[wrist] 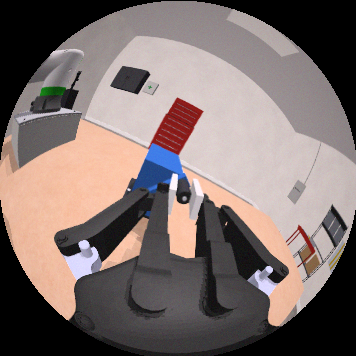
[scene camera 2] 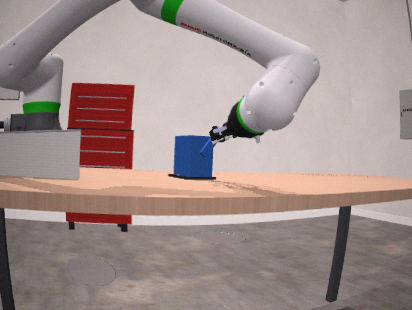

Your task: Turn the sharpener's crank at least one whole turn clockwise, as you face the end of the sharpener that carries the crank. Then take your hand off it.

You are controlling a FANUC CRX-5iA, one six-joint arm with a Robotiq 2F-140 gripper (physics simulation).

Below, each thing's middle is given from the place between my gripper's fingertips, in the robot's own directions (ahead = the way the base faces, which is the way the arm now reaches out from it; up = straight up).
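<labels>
There is the blue sharpener (scene camera 2: 189,164), and I see my gripper 30 mm past it, 70 mm to the right of it and 50 mm above it.
</labels>
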